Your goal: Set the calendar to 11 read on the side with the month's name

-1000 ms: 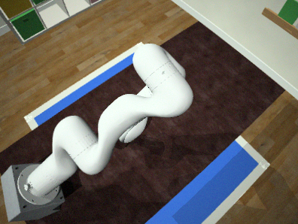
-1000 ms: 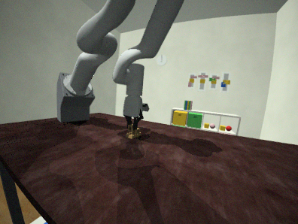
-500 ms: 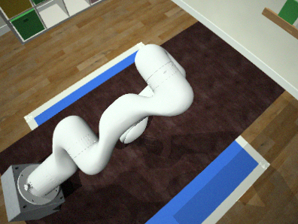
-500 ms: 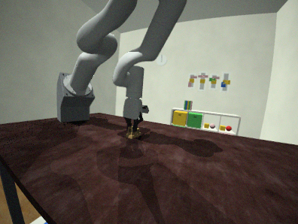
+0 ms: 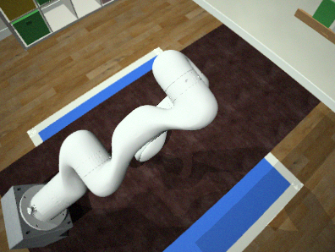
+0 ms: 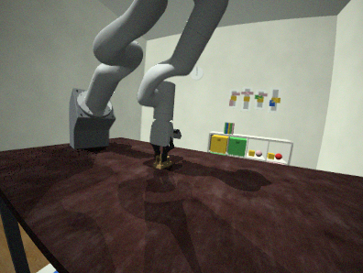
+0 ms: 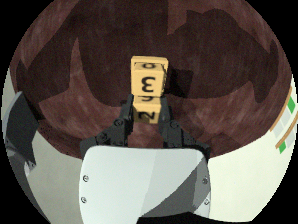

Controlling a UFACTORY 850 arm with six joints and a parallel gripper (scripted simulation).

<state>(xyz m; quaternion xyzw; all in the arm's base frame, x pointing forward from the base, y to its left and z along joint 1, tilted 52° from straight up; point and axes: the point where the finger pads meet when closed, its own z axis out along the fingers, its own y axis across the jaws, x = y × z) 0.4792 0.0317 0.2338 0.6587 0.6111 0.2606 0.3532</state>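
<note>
Now: hand 40 mm above the wooden tray and 20 mm to the right of it. The rest, counted from my hand: cube (30 mm to the left, 20 mm below, 10 mm ahead).
</note>
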